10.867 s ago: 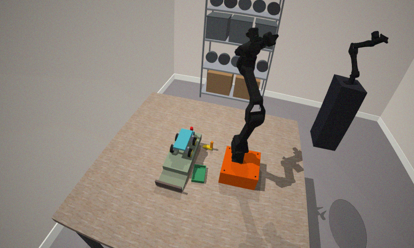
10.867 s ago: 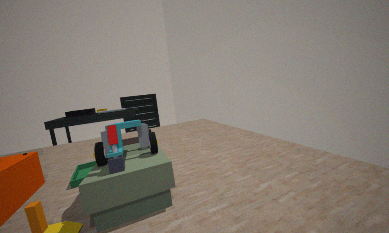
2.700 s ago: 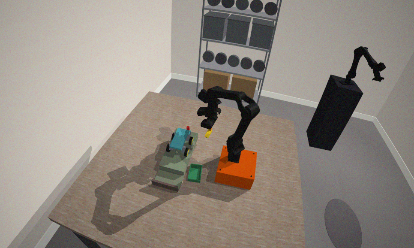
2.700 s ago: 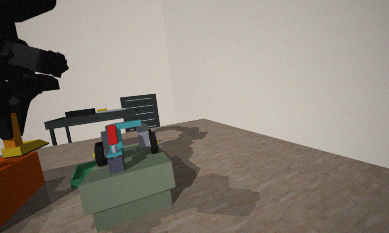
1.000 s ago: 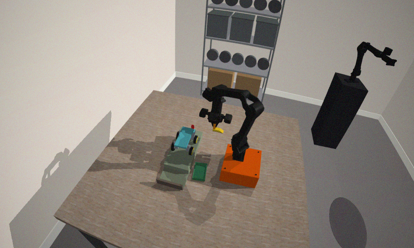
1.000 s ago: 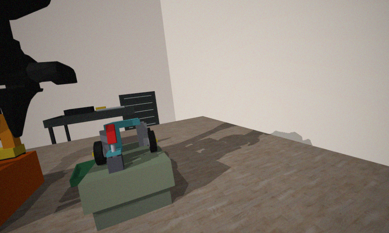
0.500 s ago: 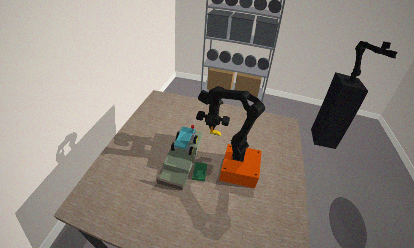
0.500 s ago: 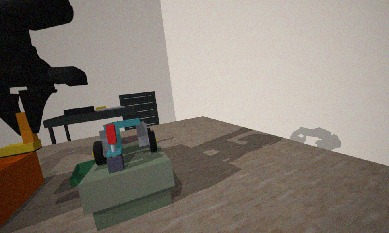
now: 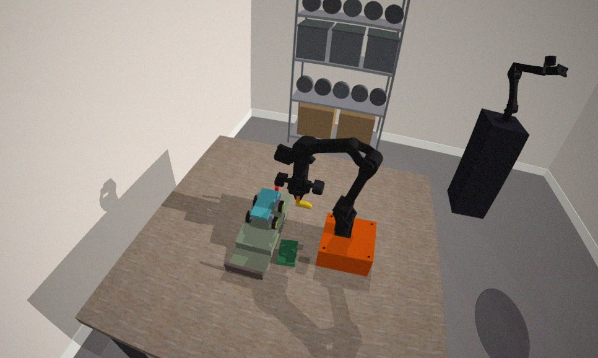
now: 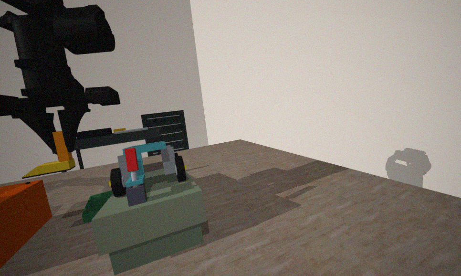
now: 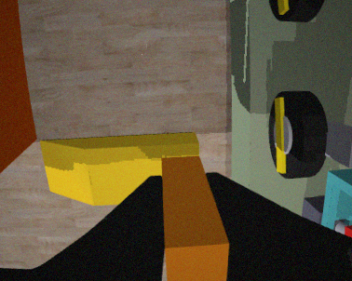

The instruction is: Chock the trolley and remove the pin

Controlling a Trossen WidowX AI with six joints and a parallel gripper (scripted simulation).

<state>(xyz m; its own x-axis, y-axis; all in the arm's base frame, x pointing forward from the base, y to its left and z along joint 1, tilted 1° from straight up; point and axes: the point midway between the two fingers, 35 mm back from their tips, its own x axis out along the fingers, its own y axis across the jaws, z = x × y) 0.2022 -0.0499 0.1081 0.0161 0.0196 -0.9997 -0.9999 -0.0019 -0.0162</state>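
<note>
Right now the red-headed stop pin is 11 cm ahead of my gripper tip, 7 cm to the right of it and 4 cm below it. The rest, counted from my gripper tip: yellow chock (2 cm behind, 1 cm below); ramp block (13 cm ahead, 4 cm to the left, 12 cm below); blue trolley (13 cm ahead, 4 cm to the left, 6 cm below).
</note>
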